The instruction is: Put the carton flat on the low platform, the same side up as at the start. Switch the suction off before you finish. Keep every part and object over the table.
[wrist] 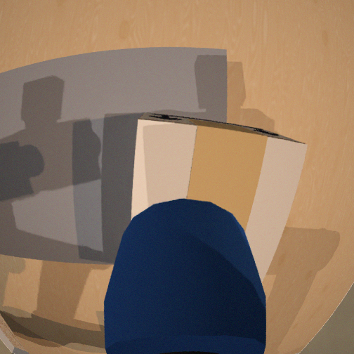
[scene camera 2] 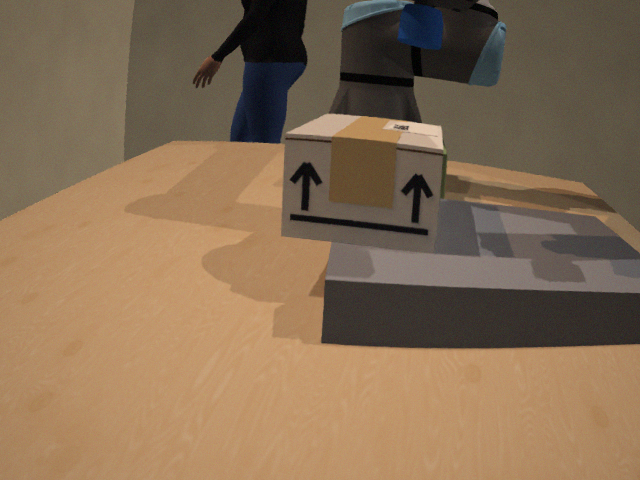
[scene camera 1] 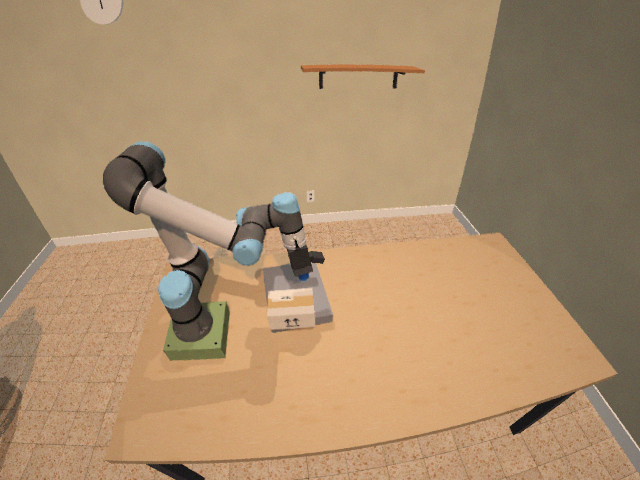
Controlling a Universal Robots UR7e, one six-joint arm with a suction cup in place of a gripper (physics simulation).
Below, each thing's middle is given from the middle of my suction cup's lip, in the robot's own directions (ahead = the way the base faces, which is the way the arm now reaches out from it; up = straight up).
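There's a low grey platform (scene camera 2: 501, 276) that's 200 mm below my suction cup, 30 mm behind it and 100 mm to the left of it. Then there's the white carton (scene camera 2: 369, 181), and my suction cup is 60 mm past that carton, 30 mm to the left of it and 140 mm above it.
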